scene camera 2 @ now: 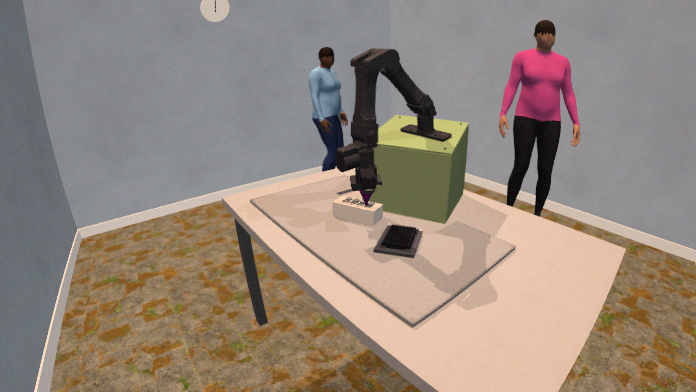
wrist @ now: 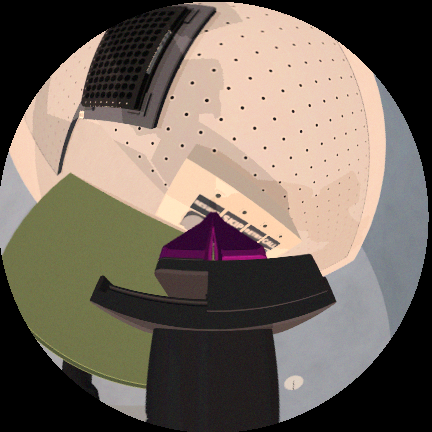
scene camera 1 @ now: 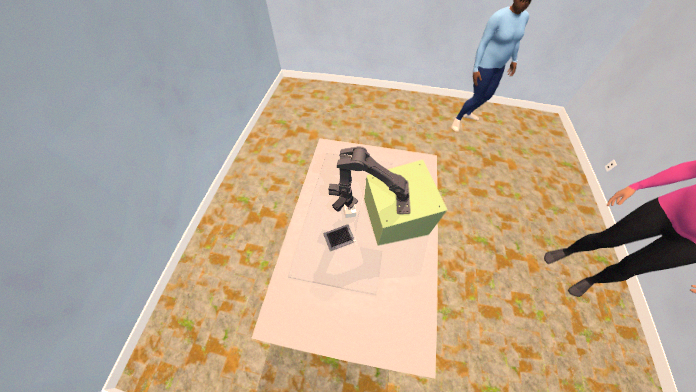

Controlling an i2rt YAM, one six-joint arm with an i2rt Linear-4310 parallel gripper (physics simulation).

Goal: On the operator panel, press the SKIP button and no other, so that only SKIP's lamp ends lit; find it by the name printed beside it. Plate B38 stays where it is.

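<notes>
Visible in the pictures: an operator panel and my gripper.
</notes>
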